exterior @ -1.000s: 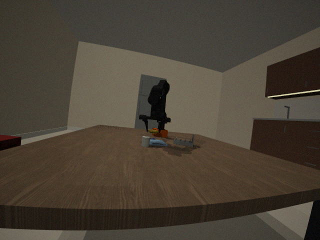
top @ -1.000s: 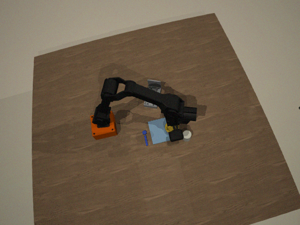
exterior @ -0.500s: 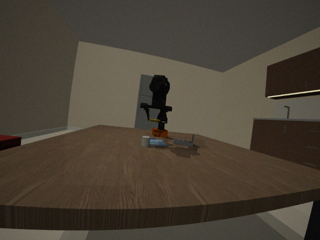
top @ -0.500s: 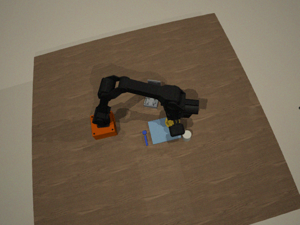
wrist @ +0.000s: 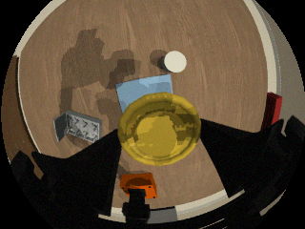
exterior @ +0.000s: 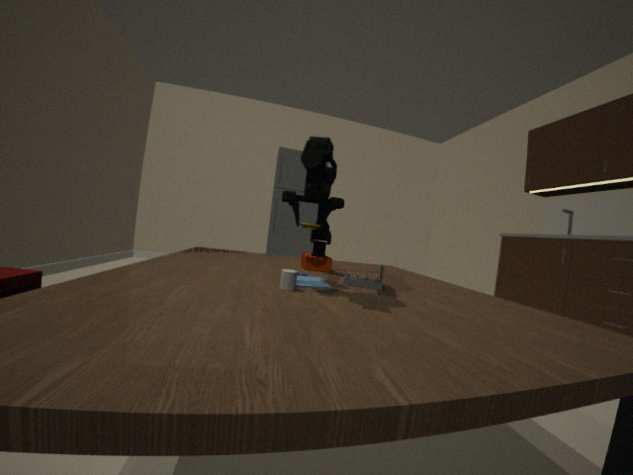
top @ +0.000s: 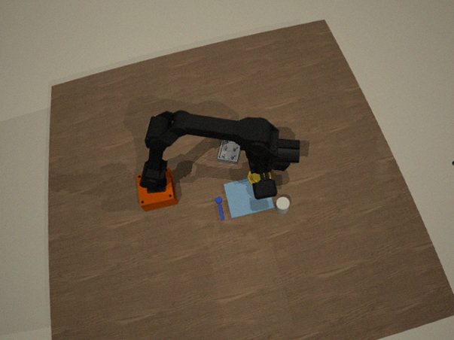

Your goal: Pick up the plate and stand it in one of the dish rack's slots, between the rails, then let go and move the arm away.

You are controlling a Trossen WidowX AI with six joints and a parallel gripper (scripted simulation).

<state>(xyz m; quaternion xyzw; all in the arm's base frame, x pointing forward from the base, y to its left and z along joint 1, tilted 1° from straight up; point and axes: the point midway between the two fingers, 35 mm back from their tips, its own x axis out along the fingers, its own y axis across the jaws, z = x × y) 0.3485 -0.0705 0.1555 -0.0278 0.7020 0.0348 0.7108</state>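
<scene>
Now: the dish rack 80 mm behind my gripper tip, 210 mm to the left of it and 150 mm below it. The rest, counted from my gripper tip: white cup 70 mm ahead, 40 mm to the right, 150 mm below; then yellow plate 10 mm above; then light blue mat 40 mm behind, 10 mm to the left, 170 mm below.
</scene>
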